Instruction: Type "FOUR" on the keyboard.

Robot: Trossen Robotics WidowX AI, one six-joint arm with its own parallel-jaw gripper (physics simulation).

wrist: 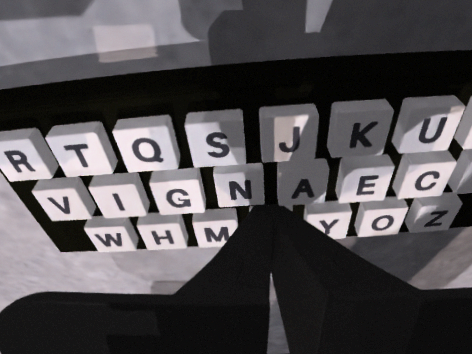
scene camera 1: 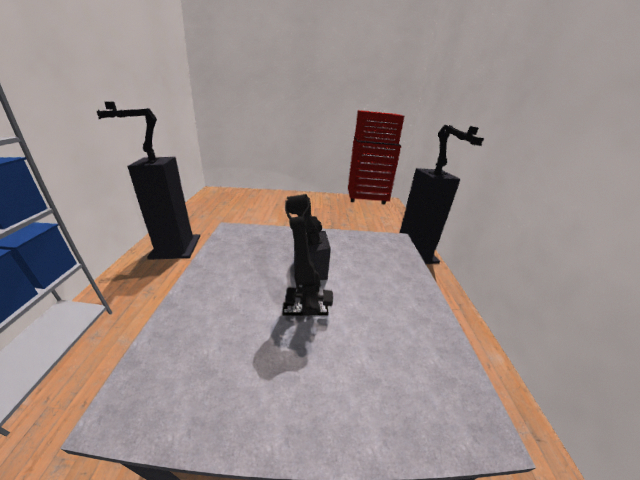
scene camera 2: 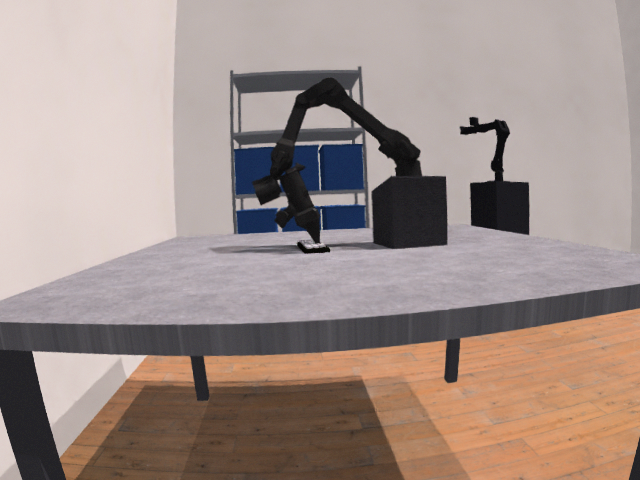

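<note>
The keyboard is a small black board with white letter keys in three rows. In the wrist view the O key is in the bottom row, right of the Y key. The U key is at the top right and the R key at the far left. An F key does not show. My gripper is shut and empty. Its fingertips point down at the bottom row between the M key and the Y key, covering the key there. Whether they touch it is hard to tell.
The keyboard rests on a grey table, in front of the arm's dark box base. Beyond the table are a red tool cabinet, two pedestals with arms and a shelf rack with blue bins.
</note>
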